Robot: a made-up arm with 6 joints.
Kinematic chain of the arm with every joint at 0, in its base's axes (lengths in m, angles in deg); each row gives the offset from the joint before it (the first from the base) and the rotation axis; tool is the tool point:
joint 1: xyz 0 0 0.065 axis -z
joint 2: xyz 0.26 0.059 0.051 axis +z
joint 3: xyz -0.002 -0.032 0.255 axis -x
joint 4: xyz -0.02 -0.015 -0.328 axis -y
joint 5: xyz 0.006 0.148 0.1 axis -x
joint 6: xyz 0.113 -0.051 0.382 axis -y
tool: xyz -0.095 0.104 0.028
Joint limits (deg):
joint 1: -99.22..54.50
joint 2: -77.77..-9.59
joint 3: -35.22..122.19
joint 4: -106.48..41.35
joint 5: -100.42..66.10
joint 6: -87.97..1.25
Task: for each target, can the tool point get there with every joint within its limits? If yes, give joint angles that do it. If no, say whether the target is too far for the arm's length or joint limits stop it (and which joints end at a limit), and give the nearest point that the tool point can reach.
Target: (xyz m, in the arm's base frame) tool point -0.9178 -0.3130 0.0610
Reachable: no: joint limits stop it (at a limit: joint 1, joint 4, joint 6) | nearest point -0.6301 -0.2781 0.1435 | short by 0.301 m
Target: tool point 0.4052 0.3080 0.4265
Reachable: yes | joints -60.12 -59.99 88.13 -32.06 -29.48 -47.79
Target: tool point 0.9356 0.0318 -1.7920
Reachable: no: too far | nearest point 0.5525 0.0188 -0.4065 | short by 1.438 m
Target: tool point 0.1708 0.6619 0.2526
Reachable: yes | joints -67.87 -70.66 28.54 -9.20 34.88 -36.37
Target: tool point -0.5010 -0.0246 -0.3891
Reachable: no: joint limits stop it (at a limit: joint 1, joint 2, joint 4, joint 6) | nearest point -0.3808 -0.0611 -0.2426 | short by 0.193 m
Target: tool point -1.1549 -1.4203 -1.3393
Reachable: no: too far | nearest point -0.2722 -0.6100 -0.1996 | short by 1.654 m
